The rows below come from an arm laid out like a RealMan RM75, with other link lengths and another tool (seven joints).
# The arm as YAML. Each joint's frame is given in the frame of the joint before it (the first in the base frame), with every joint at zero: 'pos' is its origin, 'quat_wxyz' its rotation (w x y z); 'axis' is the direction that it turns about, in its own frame. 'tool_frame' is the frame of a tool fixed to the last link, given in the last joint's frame.
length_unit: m
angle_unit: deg
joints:
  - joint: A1
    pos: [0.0, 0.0, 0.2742]
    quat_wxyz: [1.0, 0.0, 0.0, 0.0]
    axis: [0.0, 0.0, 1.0]
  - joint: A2
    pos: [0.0, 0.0, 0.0]
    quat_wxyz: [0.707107, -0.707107, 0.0, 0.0]
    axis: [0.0, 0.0, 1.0]
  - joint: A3
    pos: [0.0, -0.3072, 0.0]
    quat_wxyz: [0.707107, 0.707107, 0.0, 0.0]
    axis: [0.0, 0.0, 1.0]
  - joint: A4
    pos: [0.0, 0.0, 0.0]
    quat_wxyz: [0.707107, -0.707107, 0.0, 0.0]
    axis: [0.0, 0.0, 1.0]
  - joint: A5
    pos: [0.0, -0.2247, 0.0]
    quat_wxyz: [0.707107, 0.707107, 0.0, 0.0]
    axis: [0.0, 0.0, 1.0]
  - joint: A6
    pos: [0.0, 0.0, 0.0]
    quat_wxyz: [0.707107, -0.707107, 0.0, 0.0]
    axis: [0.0, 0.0, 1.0]
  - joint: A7
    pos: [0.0, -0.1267, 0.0]
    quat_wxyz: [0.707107, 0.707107, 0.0, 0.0]
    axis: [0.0, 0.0, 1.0]
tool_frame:
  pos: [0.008, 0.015, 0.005]
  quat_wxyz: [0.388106, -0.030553, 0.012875, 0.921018]
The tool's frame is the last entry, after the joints.
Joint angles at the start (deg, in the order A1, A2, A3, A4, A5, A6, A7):
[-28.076, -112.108, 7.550, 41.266, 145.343, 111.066, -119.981]
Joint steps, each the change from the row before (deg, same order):
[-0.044, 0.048, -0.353, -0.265, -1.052, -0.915, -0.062]
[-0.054, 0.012, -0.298, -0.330, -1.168, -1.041, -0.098]
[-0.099, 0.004, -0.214, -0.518, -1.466, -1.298, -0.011]
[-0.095, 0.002, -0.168, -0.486, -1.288, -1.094, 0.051]
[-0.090, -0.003, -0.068, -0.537, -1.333, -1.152, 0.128]
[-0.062, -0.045, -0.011, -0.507, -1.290, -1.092, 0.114]
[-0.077, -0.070, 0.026, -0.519, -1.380, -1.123, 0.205]
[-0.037, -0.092, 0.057, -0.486, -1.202, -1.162, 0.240]
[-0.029, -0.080, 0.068, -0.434, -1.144, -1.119, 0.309]
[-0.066, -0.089, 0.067, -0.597, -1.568, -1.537, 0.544]
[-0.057, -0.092, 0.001, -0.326, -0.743, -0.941, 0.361]
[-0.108, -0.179, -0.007, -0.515, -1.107, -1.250, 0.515]
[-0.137, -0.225, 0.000, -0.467, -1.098, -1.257, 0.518]
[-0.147, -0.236, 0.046, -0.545, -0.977, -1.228, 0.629]
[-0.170, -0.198, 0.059, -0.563, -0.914, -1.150, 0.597]
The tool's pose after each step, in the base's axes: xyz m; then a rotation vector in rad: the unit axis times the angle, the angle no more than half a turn. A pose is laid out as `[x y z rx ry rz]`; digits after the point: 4 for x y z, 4 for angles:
[-0.3747 0.2989 0.1198 -2.3656 1.3095 -0.2194]
[-0.3749 0.3022 0.1206 -2.3427 1.2951 -0.2055]
[-0.3747 0.3063 0.1209 -2.3147 1.2804 -0.1913]
[-0.3744 0.3099 0.1212 -2.2900 1.2683 -0.1805]
[-0.3741 0.3135 0.1213 -2.2653 1.2574 -0.1698]
[-0.3738 0.3167 0.1210 -2.2427 1.2460 -0.1608]
[-0.3732 0.3201 0.1206 -2.2183 1.2357 -0.1519]
[-0.3731 0.3231 0.1199 -2.1978 1.2252 -0.1412]
[-0.3731 0.3259 0.1195 -2.1779 1.2162 -0.1293]
[-0.3731 0.3298 0.1191 -2.1495 1.2053 -0.1118]
[-0.3732 0.3320 0.1184 -2.1353 1.1990 -0.1004]
[-0.3729 0.3351 0.1170 -2.1146 1.1897 -0.0882]
[-0.3723 0.3382 0.1154 -2.0942 1.1803 -0.0762]
[-0.3718 0.3412 0.1131 -2.0762 1.1731 -0.0654]
[-0.3711 0.3442 0.1110 -2.0599 1.1664 -0.0561]

